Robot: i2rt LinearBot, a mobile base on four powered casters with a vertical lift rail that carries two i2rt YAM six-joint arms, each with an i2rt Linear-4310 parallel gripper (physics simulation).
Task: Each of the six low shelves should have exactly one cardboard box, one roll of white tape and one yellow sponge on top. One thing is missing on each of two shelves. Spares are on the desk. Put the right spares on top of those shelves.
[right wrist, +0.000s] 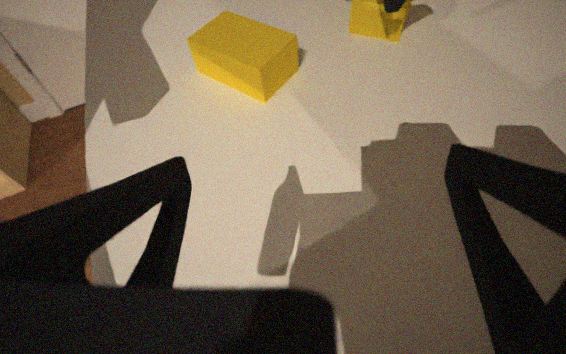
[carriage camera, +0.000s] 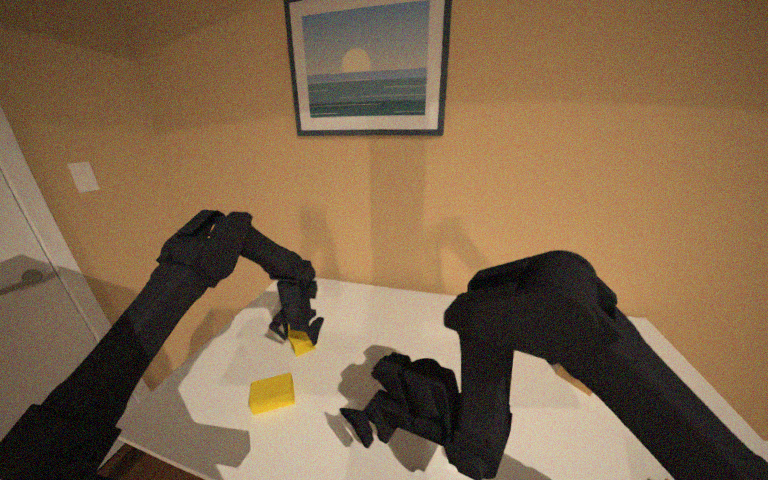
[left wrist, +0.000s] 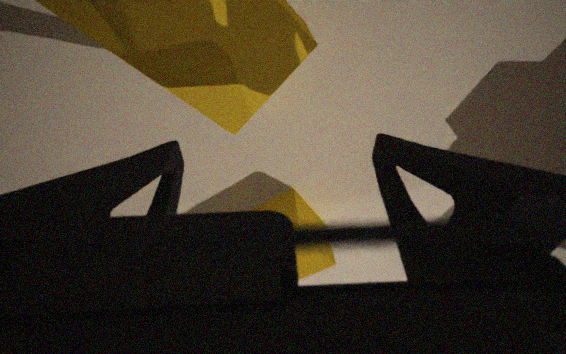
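The far yellow sponge [carriage camera: 301, 346] [left wrist: 200, 65] [right wrist: 367, 21] is on the white desk [carriage camera: 368, 308] [right wrist: 225, 165]. My left gripper [carriage camera: 297, 335] [left wrist: 278, 148] is open at this sponge. In the carriage view the sponge shows between and below its fingertips; in the left wrist view it lies past them at the top, partly shaded. A second yellow sponge [carriage camera: 271, 393] [left wrist: 316, 260] [right wrist: 240, 50] lies flat nearer the front. My right gripper [carriage camera: 355, 428] [right wrist: 315, 165] is open and empty over the desk, to the right of that sponge in the carriage view. No white tape shows.
A brown cardboard piece [carriage camera: 573, 380] is on the desk, mostly hidden behind the right arm. A framed picture [carriage camera: 368, 125] hangs on the wall behind the desk. A door is at the far left. Wooden floor [right wrist: 60, 145] and a tan block [right wrist: 12, 142] show past the desk edge.
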